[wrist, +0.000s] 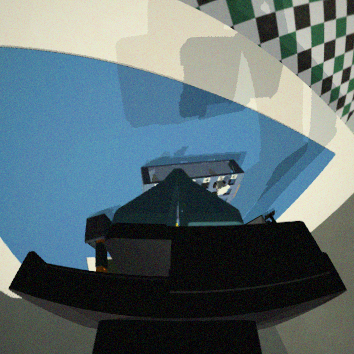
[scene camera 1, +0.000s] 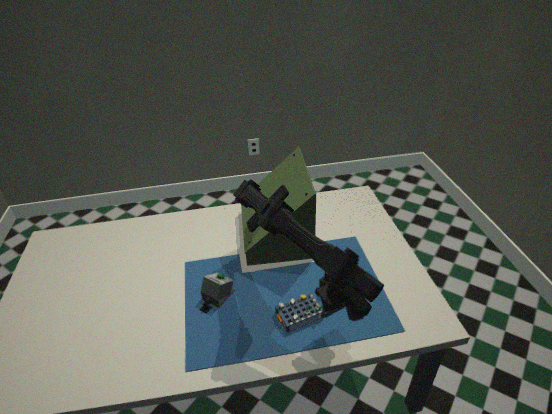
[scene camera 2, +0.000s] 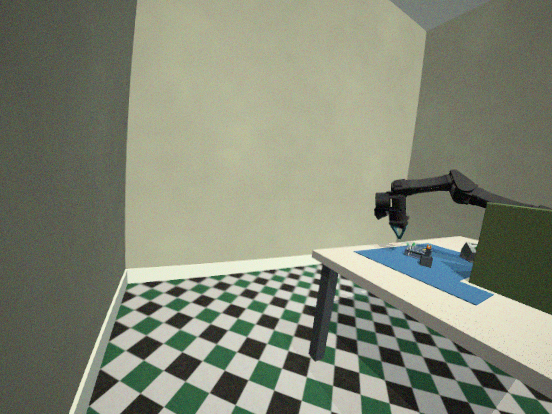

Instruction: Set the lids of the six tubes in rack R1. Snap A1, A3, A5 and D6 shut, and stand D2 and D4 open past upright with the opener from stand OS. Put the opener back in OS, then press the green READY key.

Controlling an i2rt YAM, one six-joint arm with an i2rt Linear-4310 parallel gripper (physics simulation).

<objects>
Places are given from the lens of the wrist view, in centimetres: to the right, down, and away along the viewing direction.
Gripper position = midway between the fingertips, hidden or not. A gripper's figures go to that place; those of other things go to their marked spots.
gripper (wrist: 177, 174): 0, 0, 13
blue mat (wrist: 83, 127): -9, -4, 14
</objects>
